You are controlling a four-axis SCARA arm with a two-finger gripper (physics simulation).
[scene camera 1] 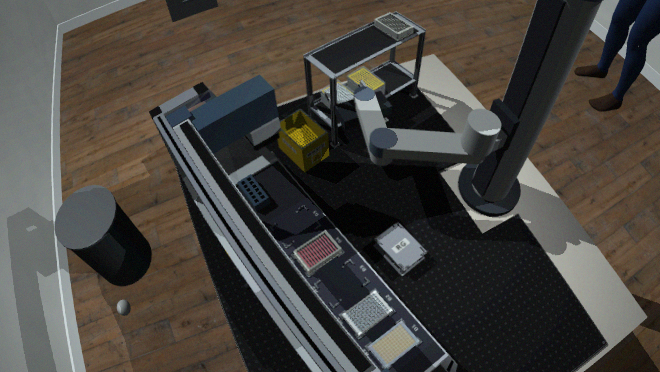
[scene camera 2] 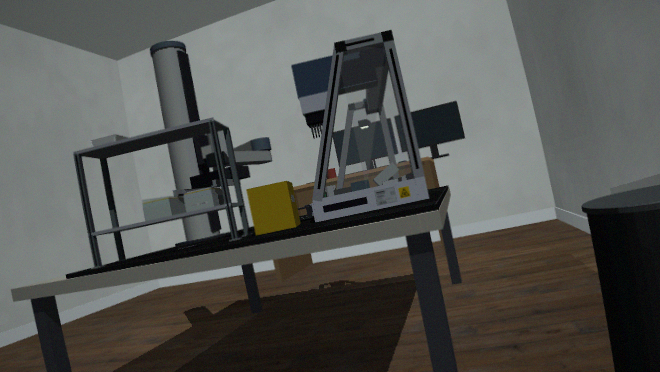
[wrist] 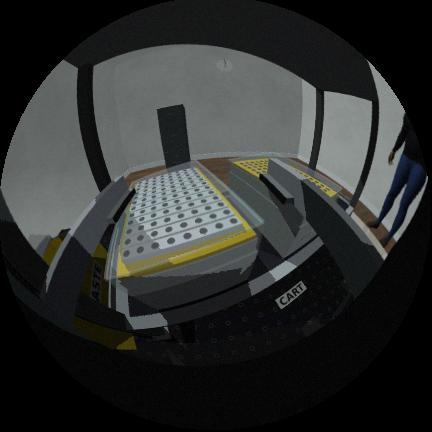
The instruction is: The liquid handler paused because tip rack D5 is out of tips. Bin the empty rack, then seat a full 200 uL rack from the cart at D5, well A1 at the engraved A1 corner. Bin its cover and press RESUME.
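Seen in the pictures: gripper, fingertip midpoint: (scene camera 1: 343,87) (scene camera 2: 193,188) (wrist: 194,171); arm's base, link origin: (scene camera 1: 489,187).
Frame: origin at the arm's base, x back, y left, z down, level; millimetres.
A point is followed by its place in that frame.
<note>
My gripper (wrist: 194,171) @[x -349, y -537, z -187 mm] is open on the cart (scene camera 1: 334,112) (scene camera 2: 84,210) @[x -48, y -678, z -188 mm] (wrist: 86,110) @[x -465, y -564, z -285 mm]. Its fingers stand to either side of a covered rack with a pale, holed top and yellow rim (wrist: 180,215) @[x -359, y -484, z -182 mm] (scene camera 1: 339,94) @[x -377, y -515, z -180 mm] (scene camera 2: 201,199); the pads' contact with it cannot be judged. The right finger is between this rack and a second covered rack with a yellow top (wrist: 254,167) @[x -281, y -560, z -178 mm] (scene camera 1: 367,79) @[x -242, y -544, z -180 mm] (scene camera 2: 163,209). The empty yellow rack (scene camera 1: 301,136) @[x -563, y -450, z -105 mm] lies in the yellow waste bin (scene camera 1: 303,156) @[x -593, y -360, z -108 mm] (scene camera 2: 272,209) @[x -585, y -528, z -76 mm] (wrist: 96,285) @[x -505, y -472, z -95 mm]. Deck place D5 (scene camera 1: 295,222) @[x -715, y -151, z -71 mm] holds no rack. The RESUME button cannot be made out.
A third rack (scene camera 1: 395,26) @[x -123, y -561, z -391 mm] (scene camera 2: 109,139) @[x -153, y -636, z -382 mm] stands on the cart's top shelf. The cart's posts and top shelf surround the gripper. The gantry's blue head (scene camera 1: 237,112) @[x -783, y -287, z -496 mm] (scene camera 2: 312,77) @[x -740, y -377, z -454 mm] is near the bin. A red-filled plate (scene camera 1: 318,251) @[x -695, y -11, z -99 mm] sits at D4. The RG box (scene camera 1: 401,247) @[x -448, y 79, z -63 mm] stands on the mat.
</note>
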